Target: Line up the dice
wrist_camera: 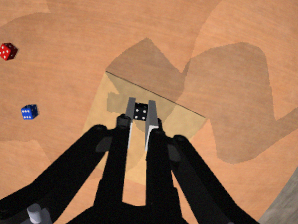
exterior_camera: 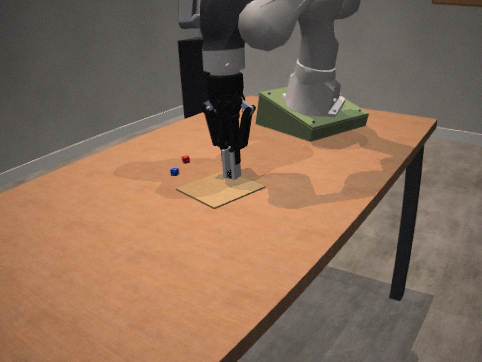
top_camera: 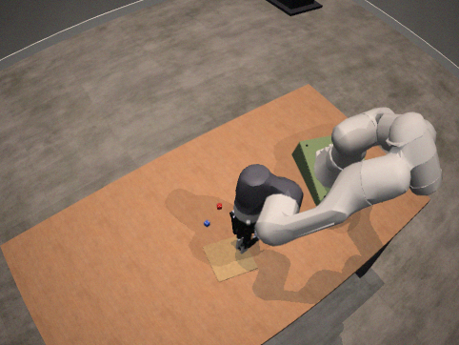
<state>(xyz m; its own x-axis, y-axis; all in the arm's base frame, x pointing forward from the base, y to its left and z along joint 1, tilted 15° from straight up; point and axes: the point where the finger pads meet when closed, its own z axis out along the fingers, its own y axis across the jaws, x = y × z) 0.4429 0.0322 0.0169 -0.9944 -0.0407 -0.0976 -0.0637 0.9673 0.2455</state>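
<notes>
Now: the black die 30 mm below my hand. The rest, counted from my hand: red die (180 mm to the right, 40 mm behind, 30 mm below); blue die (150 mm to the right, 40 mm ahead, 30 mm below); tan mat (50 mm ahead, 40 mm below).
</notes>
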